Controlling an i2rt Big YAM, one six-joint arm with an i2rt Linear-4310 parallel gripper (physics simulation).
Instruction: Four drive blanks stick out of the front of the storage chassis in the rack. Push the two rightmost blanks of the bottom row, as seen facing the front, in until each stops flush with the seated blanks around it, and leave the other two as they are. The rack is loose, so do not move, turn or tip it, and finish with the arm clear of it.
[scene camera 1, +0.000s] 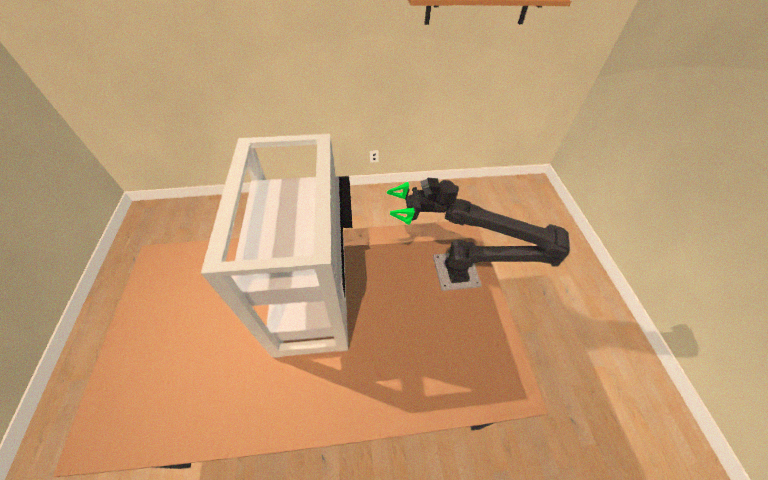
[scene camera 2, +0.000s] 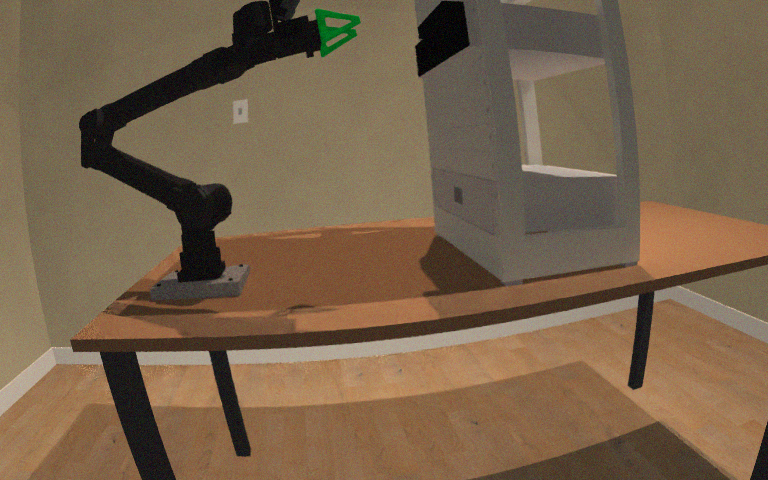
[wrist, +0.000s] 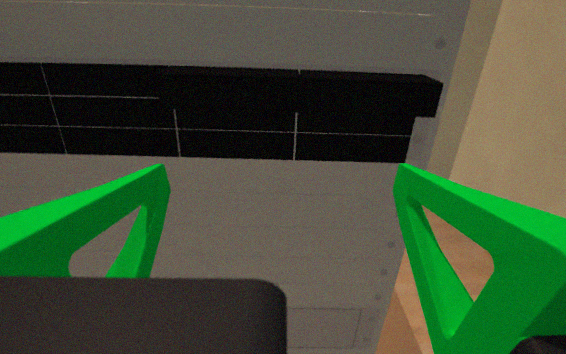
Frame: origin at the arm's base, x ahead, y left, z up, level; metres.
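Seen in the pictures: gripper, between the fingertips: (scene camera 1: 388, 202) (scene camera 2: 357, 26) (wrist: 281, 176); arm's base, origin of its link: (scene camera 1: 456, 270) (scene camera 2: 202, 275).
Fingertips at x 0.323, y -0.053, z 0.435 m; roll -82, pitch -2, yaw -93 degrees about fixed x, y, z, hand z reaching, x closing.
Observation:
Offsets run from my fingertips to a thing's middle. "spot": to the spot under its first point. Level surfaces: height alone.
The white rack (scene camera 1: 324, 198) (scene camera 2: 508, 169) stands upright on the table. In the wrist view, two bottom-row blanks at the right, the rightmost blank @[0.220 m ahead, 0.081 m right, 0.054 m down] (wrist: 352, 148) and its left neighbour @[0.225 m ahead, 0.029 m left, 0.054 m down] (wrist: 235, 145), look level with the bottom row. Above them, two adjoining black blanks, a right one @[spot: 0.126 m ahead, 0.073 m right, 0.005 m up] (wrist: 367, 95) and a left one @[spot: 0.130 m ahead, 0.032 m left, 0.004 m up] (wrist: 230, 92), stick out at the right end. The protruding black block also shows from the side in scene camera 1 (scene camera 1: 345, 202) and scene camera 2 (scene camera 2: 444, 36). My green gripper (scene camera 1: 390, 203) (scene camera 2: 357, 26) (wrist: 281, 176) is open and empty, apart from the rack front.
The arm's base plate (scene camera 1: 440, 281) (scene camera 2: 198, 289) is fixed to the wooden table @[0.454 m down] (scene camera 1: 169, 396) (scene camera 2: 339, 268) in front of the rack. A grey panel (wrist: 280, 225) lies below the blanks. A wall outlet (scene camera 1: 373, 156) (scene camera 2: 240, 111) is behind.

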